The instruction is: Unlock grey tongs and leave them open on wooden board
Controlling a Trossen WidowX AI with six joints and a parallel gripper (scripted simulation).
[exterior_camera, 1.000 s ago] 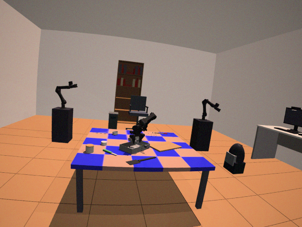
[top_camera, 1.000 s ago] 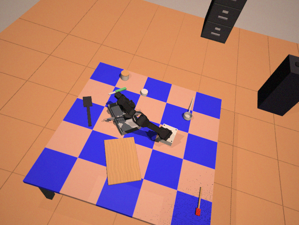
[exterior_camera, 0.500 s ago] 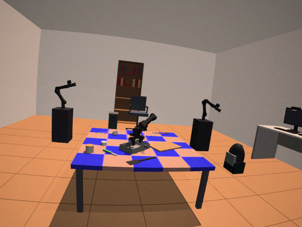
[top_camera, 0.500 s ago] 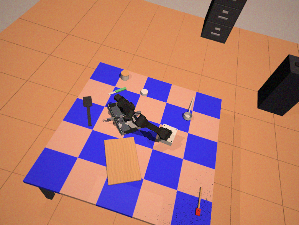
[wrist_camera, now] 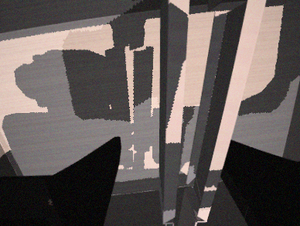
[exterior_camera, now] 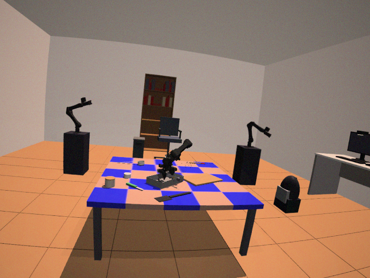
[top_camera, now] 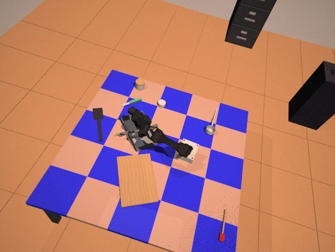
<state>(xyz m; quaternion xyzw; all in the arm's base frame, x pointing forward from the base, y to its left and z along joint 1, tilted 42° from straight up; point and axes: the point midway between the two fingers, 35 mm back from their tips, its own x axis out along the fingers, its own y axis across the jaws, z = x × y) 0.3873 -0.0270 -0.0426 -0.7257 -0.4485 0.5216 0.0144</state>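
My gripper tip is now 1 cm to the left of the dark grey roasting tin. From my gripper tip the other things lie so: black spatula: 33 cm ahead, 3 cm below, 1 cm to the left; then white cylinder: 36 cm to the right, 7 cm behind, 1 cm below; then wooden board: 35 cm to the left, 12 cm behind, 2 cm below.
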